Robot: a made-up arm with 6 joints. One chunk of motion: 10 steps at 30 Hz.
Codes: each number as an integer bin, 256 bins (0 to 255) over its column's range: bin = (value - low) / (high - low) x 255, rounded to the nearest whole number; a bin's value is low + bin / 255 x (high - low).
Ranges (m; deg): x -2.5..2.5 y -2.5..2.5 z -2.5..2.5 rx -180..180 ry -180..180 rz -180..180
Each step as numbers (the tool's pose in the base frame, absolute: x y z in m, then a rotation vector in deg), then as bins.
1 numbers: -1.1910 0.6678 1.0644 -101.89 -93.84 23.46
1 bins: 67 162 182 55 61 144
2 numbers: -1.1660 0.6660 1.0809 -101.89 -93.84 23.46
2 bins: 68 161 183 55 61 144
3 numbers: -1.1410 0.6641 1.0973 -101.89 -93.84 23.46
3 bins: 69 161 183 55 61 144
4 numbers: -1.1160 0.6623 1.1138 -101.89 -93.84 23.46
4 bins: 71 161 184 55 61 144
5 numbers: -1.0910 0.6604 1.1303 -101.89 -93.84 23.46
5 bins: 72 161 185 55 61 144
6 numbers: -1.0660 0.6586 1.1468 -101.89 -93.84 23.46
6 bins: 73 161 186 55 61 144
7 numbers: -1.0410 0.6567 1.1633 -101.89 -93.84 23.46
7 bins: 74 161 187 55 61 144
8 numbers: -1.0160 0.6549 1.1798 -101.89 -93.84 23.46
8 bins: 76 161 188 55 61 144
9 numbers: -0.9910 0.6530 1.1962 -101.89 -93.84 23.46
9 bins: 77 161 189 55 61 144
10 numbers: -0.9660 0.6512 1.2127 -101.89 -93.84 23.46
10 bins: 78 161 189 55 61 144
